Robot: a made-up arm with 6 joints.
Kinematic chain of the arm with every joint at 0, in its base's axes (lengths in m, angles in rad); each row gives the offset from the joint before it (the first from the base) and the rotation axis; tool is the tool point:
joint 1: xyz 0 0 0.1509 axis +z
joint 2: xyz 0 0.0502 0 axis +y
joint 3: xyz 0 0 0.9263 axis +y
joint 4: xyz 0 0 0.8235 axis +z
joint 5: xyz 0 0 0 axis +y
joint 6: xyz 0 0 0.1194 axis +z
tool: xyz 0 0 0
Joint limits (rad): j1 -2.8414..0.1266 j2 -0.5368..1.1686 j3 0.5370..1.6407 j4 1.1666..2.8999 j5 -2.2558..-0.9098 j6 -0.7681..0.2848
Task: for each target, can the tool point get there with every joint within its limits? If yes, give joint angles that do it. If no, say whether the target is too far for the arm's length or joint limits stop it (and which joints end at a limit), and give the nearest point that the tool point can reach.
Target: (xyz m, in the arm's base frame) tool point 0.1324 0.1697 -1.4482
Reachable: no: joint limits stop it (at a limit: joint 1, joint 2, joint 3, joint 4) | nearest point 1.0385 0.1586 -0.3581 | short by 1.418 m
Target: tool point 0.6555 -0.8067 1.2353
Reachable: yes | joints -0.8652 0.1992 1.0756 2.3984 -1.1699 -0.6653
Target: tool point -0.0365 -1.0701 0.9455
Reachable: yes | joints -1.5725 0.3133 1.2722 2.2947 -1.8919 0.0490
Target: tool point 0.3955 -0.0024 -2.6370
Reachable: no: too far | nearest point 1.0588 -0.0064 -0.3641 | short by 2.368 m
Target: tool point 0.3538 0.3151 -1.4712
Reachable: no: joint limits stop it (at a limit: joint 1, joint 2, joint 3, joint 4, joint 5) | nearest point 1.0465 0.1611 -0.3641 | short by 1.315 m
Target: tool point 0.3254 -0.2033 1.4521
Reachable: yes | joints -0.5061 -0.3406 1.2403 2.5071 -1.6955 -0.0327
